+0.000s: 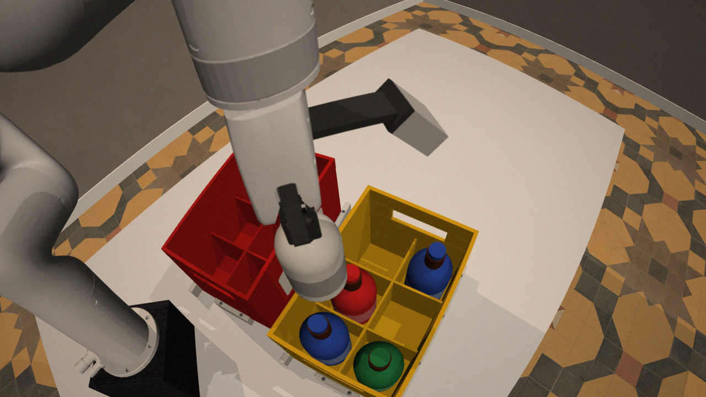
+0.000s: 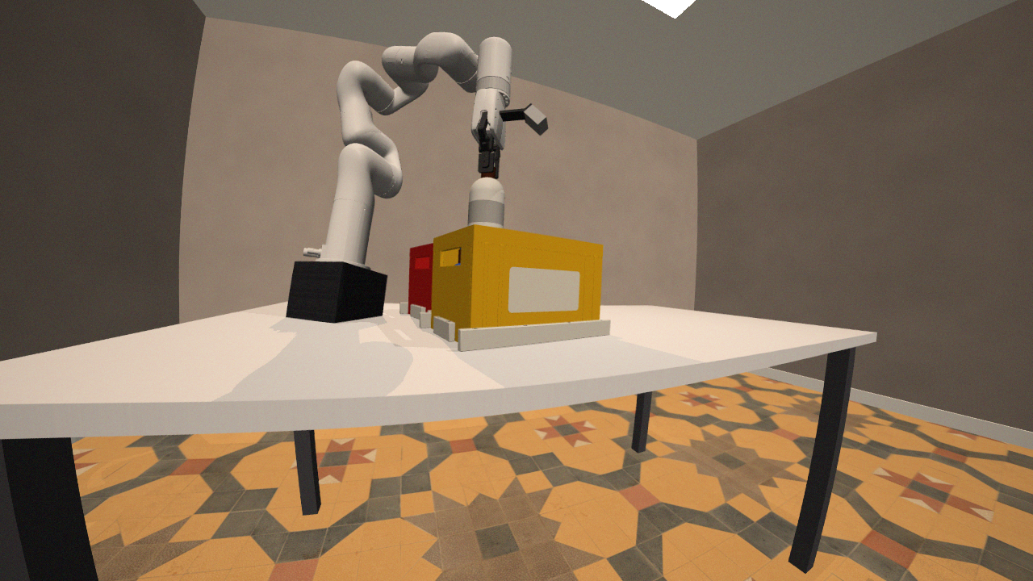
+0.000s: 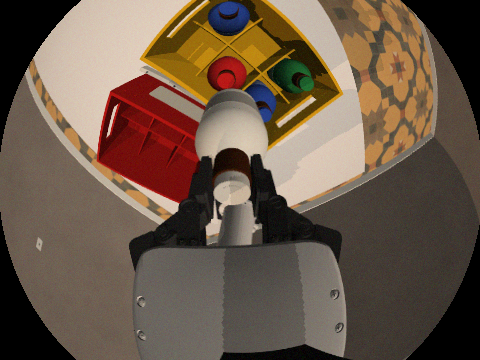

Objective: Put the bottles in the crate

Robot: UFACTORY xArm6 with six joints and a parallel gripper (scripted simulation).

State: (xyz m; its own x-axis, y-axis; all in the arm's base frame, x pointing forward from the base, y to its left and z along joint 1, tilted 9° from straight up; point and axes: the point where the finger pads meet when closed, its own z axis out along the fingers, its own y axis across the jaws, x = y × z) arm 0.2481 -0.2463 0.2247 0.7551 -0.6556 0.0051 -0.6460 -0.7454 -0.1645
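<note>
My gripper is now 7 cm above the white bottle. From my hand the other things lie so: yellow crate (25 cm below, 7 cm to the right, 4 cm ahead); then green bottle (25 cm below, 12 cm to the right, 4 cm behind); then red bottle (25 cm below, 4 cm ahead, 2 cm to the right).
</note>
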